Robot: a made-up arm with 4 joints.
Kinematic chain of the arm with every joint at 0, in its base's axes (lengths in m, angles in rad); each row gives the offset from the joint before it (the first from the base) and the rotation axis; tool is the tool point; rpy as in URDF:
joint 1: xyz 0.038 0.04 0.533 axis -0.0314 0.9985 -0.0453
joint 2: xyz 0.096 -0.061 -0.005 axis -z
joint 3: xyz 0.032 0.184 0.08 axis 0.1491 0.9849 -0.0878
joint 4: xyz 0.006 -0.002 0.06 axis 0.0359 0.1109 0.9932
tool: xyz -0.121 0.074 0.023 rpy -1.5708 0 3.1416
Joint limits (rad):
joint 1: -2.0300..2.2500
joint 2: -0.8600..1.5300
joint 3: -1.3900..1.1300
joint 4: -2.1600..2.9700
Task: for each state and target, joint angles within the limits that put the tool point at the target. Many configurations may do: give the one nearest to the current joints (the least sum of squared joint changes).
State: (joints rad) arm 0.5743 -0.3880 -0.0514 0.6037
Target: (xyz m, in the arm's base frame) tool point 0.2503 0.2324 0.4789
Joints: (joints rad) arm 1.1660 0.3789 0.1293 0.0296
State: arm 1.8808 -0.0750 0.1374 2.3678
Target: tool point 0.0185 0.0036 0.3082
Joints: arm 2.2500 -0.1446 0.7440 2.1769
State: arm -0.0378 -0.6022 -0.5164 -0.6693
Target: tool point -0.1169 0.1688 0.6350
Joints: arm 0.0137 -0.7385 -0.5297 -0.5635
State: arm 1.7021 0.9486 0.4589 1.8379
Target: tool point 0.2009 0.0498 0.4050
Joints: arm 1.6793 0.7181 -0.0331 1.4861
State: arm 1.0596 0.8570 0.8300 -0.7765
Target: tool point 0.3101 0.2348 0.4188
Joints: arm 1.0844 0.3658 0.5709 -0.4214
